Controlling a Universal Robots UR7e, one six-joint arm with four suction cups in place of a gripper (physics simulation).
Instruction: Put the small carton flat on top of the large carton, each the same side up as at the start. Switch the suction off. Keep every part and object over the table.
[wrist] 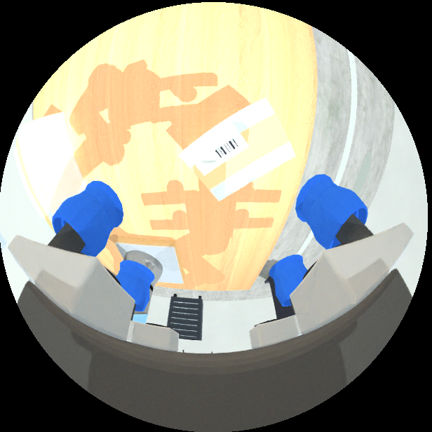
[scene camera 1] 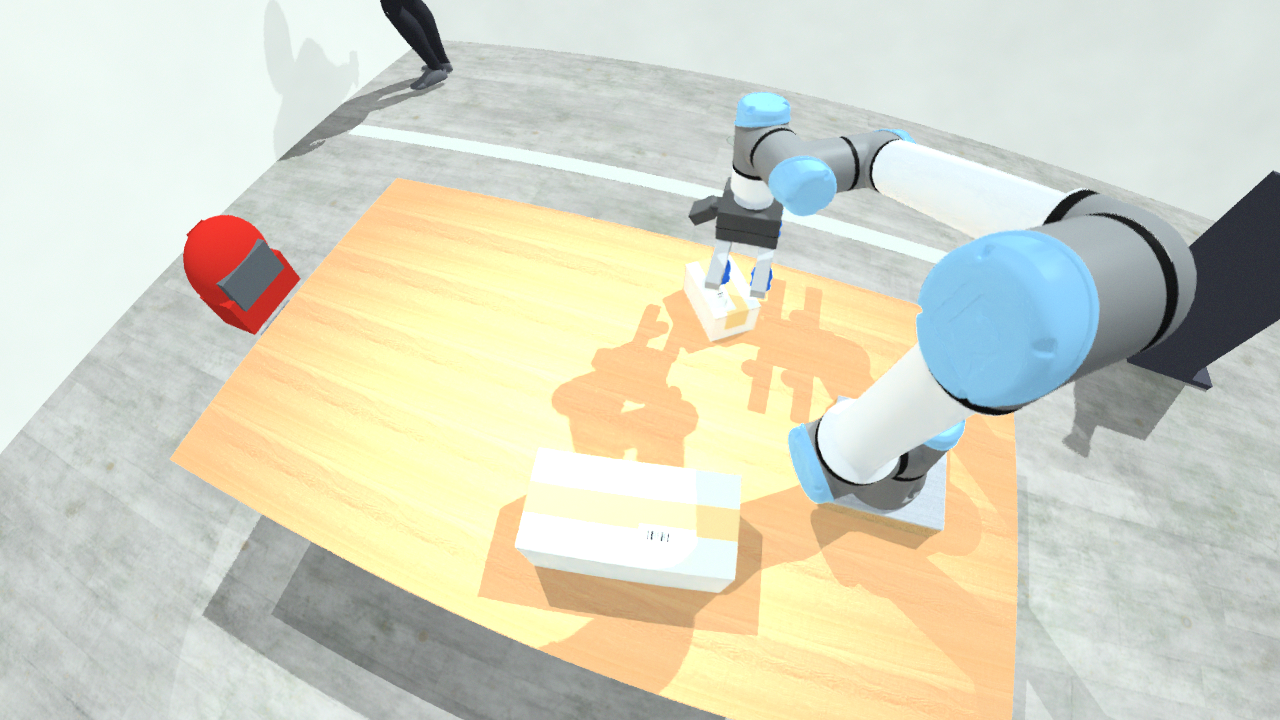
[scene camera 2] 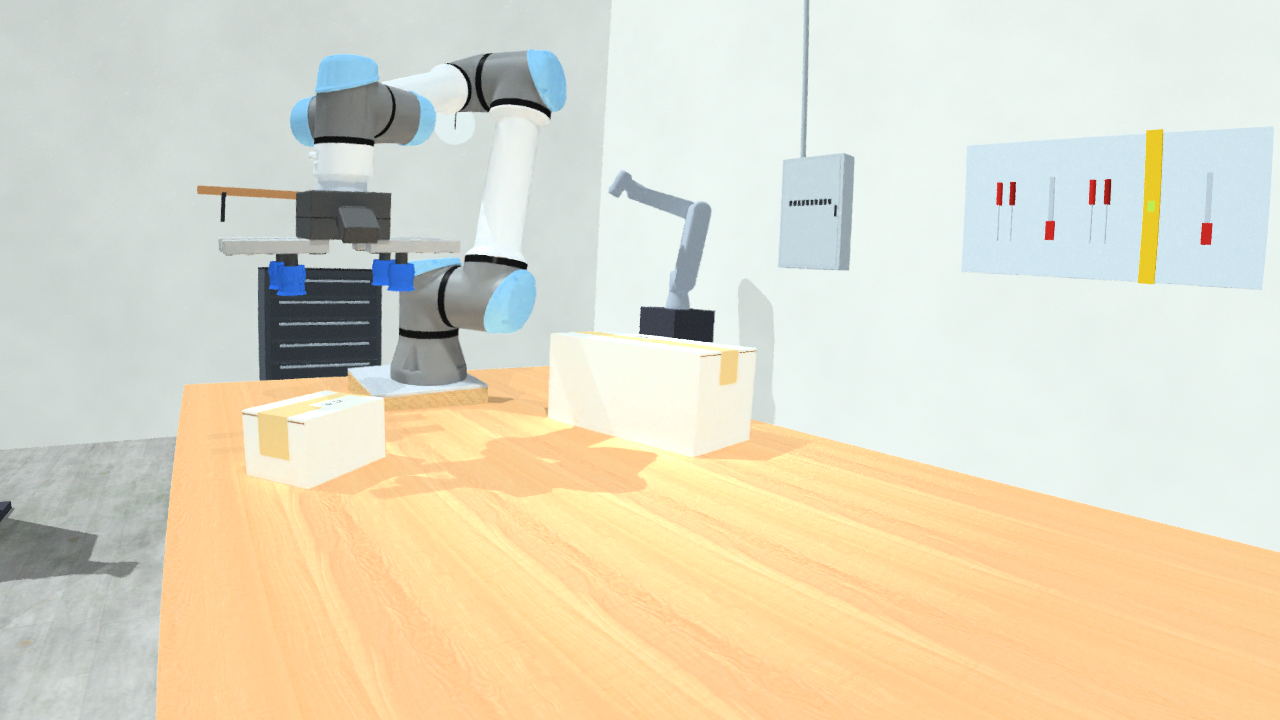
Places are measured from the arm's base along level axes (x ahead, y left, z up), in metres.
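Where they show: hand, tool point: (scene camera 1: 746, 253) (scene camera 2: 341, 288); arm's base, link origin: (scene camera 2: 428, 376).
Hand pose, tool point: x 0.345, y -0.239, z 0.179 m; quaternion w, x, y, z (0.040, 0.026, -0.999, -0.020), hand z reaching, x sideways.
Observation:
Things, the pixels of their top centre, and the offset from my tool point. Level surfaces: height alone.
- small white carton, top centre: (scene camera 2: 316, 403) (scene camera 1: 722, 284) dx +0.035, dy -0.040, dz -0.141 m
- table, surface height: dz -0.221 m
- large white carton, top centre: (scene camera 1: 631, 511) (scene camera 2: 649, 340) dx +0.042, dy +0.477, dz -0.073 m
The small white carton (scene camera 1: 731, 325) (scene camera 2: 313, 438) (wrist: 240, 150) stands on the table (scene camera 1: 358, 340) (scene camera 2: 760, 582) (wrist: 200, 45), near its far edge in the scene camera 1 view. Its top has tan tape and a barcode label. It lies slanted in the wrist view. The large white carton (scene camera 1: 617, 505) (scene camera 2: 644, 394) (wrist: 47, 150) stands on the table apart from it, taped top up, with nothing on it. My suction gripper (scene camera 1: 742, 276) (scene camera 2: 341, 274) (wrist: 212, 245) is open, its four blue cups pointing down. It holds nothing and hangs above the small carton with a clear gap, seen in the scene camera 2 view.
The arm's base plate (scene camera 1: 930, 497) (scene camera 2: 366, 383) (wrist: 172, 262) is on the table, to the right of both cartons in the scene camera 1 view. A red helmet-like object (scene camera 1: 223, 259) is beyond the table's left edge. A dark drawer cabinet (scene camera 2: 317, 333) (wrist: 185, 318) stands behind the table.

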